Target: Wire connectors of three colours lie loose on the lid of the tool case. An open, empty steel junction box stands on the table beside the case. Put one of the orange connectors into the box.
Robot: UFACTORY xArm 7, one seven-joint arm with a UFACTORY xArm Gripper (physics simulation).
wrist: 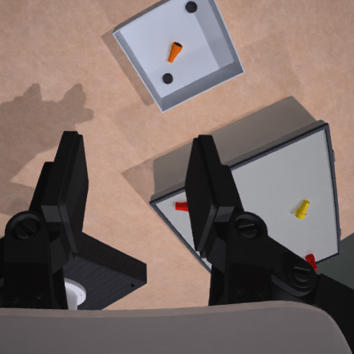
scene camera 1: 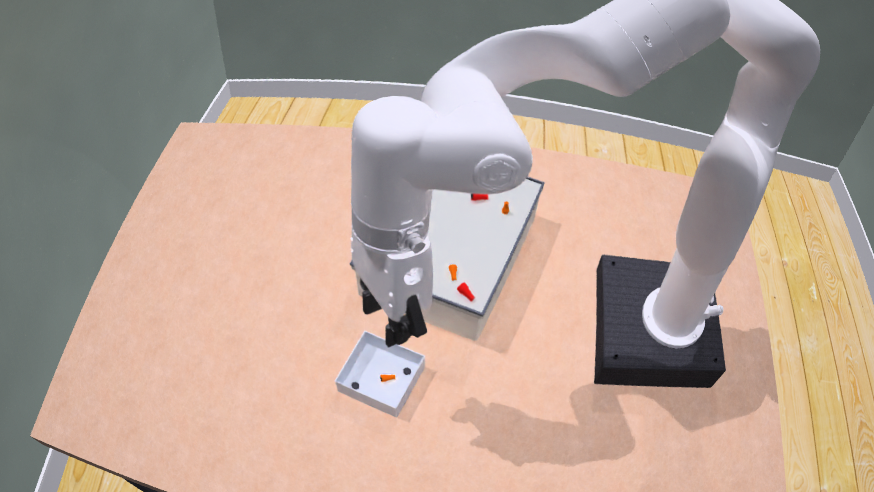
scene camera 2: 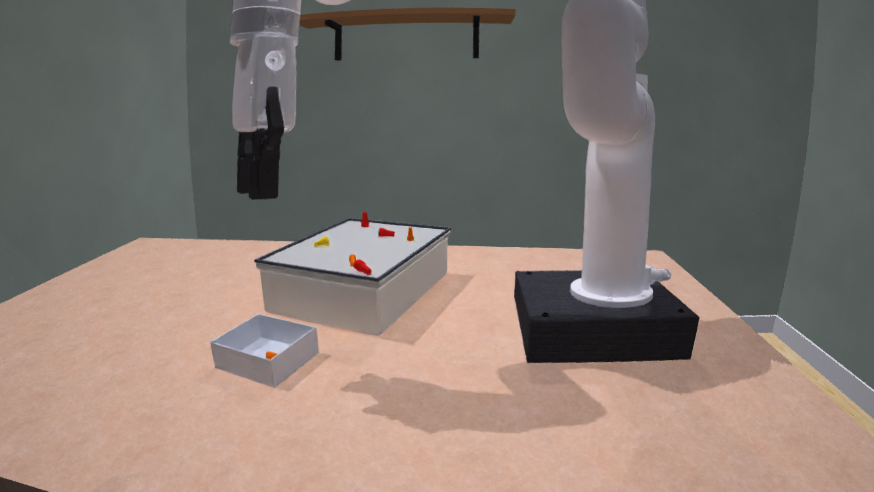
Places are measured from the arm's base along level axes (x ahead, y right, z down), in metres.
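Pixels of known places: gripper, fingertip midpoint: [scene camera 1: 386, 324] [scene camera 2: 256, 195]; arm's base at its link origin: [scene camera 1: 673, 318] [scene camera 2: 611, 293].
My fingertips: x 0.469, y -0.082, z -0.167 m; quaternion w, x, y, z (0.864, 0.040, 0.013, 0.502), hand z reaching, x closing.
Observation:
For each thing: its middle in the pictures, then the offset to it from my fingertips.
- steel junction box at the middle of its body: [scene camera 2: 265, 347] [scene camera 1: 380, 374] dx +0.019, dy +0.036, dz +0.205 m
- tool case at the middle of its body: [scene camera 1: 450, 236] [scene camera 2: 358, 267] dx -0.099, dy +0.280, dz +0.179 m
- red connector at the middle of its body: [scene camera 2: 363, 268] [scene camera 1: 466, 292] dx -0.112, dy +0.134, dz +0.131 m
- yellow connector at the middle of its body: [scene camera 2: 321, 242] dx -0.038, dy +0.276, dz +0.132 m
- lying at the middle of its body: [scene camera 1: 479, 196] [scene camera 2: 386, 232] dx -0.149, dy +0.325, dz +0.131 m
- upright at the middle of its body: [scene camera 2: 364, 219] dx -0.109, dy +0.403, dz +0.124 m
An orange connector [scene camera 1: 387, 377] [scene camera 2: 270, 355] [wrist: 174, 52] lies on its side on the floor of the steel junction box [scene camera 1: 366, 404] [scene camera 2: 242, 364] [wrist: 137, 71]. My gripper [scene camera 1: 400, 334] [scene camera 2: 257, 194] [wrist: 137, 158] is open and empty, high above the table near the box. On the lid of the tool case [scene camera 1: 475, 244] [scene camera 2: 391, 247] [wrist: 280, 170], an orange connector [scene camera 1: 453, 271] [scene camera 2: 352, 260] lies beside a red connector [scene camera 1: 466, 291] [scene camera 2: 362, 267] [wrist: 181, 206]. Another orange connector [scene camera 1: 505, 207] [scene camera 2: 410, 234] stands upright farther back on the lid.
A yellow connector [scene camera 2: 321, 242] [wrist: 302, 209] and two more red ones, one lying [scene camera 2: 385, 232] and one upright [scene camera 2: 364, 219], are on the lid. The arm's black base block [scene camera 1: 660, 372] [scene camera 2: 605, 339] [wrist: 112, 270] is at the right in the scene views. A wall shelf [scene camera 2: 403, 16] hangs behind.

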